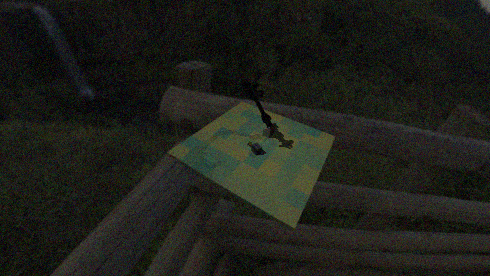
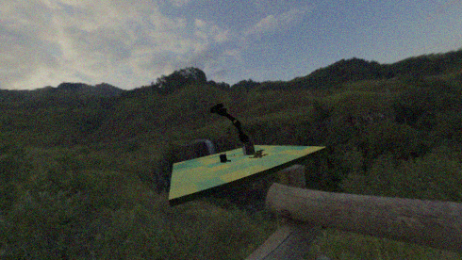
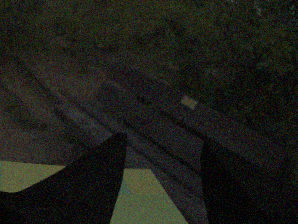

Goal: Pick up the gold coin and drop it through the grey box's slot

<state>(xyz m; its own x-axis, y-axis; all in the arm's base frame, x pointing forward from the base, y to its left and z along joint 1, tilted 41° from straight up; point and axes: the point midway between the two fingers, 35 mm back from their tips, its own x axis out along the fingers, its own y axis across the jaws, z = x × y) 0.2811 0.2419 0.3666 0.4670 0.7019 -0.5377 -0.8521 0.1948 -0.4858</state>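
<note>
Now: gripper tip 54 cm above the gold coin and 4 cm to the left of it.
</note>
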